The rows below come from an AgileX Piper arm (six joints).
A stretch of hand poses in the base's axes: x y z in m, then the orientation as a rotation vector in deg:
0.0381, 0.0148, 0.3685, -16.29, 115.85, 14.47
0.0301, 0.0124, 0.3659, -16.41, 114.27, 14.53
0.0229, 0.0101, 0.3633, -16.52, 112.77, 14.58
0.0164, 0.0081, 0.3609, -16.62, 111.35, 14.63
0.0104, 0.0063, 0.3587, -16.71, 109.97, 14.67
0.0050, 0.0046, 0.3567, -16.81, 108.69, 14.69
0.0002, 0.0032, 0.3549, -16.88, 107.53, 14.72
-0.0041, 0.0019, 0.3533, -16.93, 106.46, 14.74
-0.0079, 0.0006, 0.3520, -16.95, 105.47, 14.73
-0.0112, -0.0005, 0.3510, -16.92, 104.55, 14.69
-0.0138, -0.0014, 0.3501, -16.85, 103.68, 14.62
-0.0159, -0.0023, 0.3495, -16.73, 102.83, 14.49
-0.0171, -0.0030, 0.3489, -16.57, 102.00, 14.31
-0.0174, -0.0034, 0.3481, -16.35, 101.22, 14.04
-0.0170, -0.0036, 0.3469, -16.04, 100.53, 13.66
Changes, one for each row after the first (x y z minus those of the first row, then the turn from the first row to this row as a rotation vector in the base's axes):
-0.0080, -0.0024, -0.0026, 0.25, -1.54, 0.16
-0.0152, -0.0047, -0.0052, 0.48, -3.00, 0.31
-0.0217, -0.0067, -0.0076, 0.71, -4.39, 0.45
-0.0277, -0.0085, -0.0098, 0.93, -5.73, 0.59
-0.0331, -0.0102, -0.0118, 1.11, -6.98, 0.71
-0.0379, -0.0116, -0.0136, 1.29, -8.12, 0.82
-0.0422, -0.0129, -0.0152, 1.46, -9.16, 0.91
-0.0460, -0.0142, -0.0165, 1.61, -10.13, 0.96
-0.0493, -0.0153, -0.0175, 1.74, -11.04, 0.96
-0.0519, -0.0162, -0.0184, 1.87, -11.90, 0.92
-0.0540, -0.0171, -0.0190, 1.97, -12.76, 0.81
-0.0552, -0.0178, -0.0196, 2.06, -13.60, 0.64
-0.0555, -0.0182, -0.0204, 2.09, -14.41, 0.39
-0.0551, -0.0184, -0.0216, 2.08, -15.15, 0.01

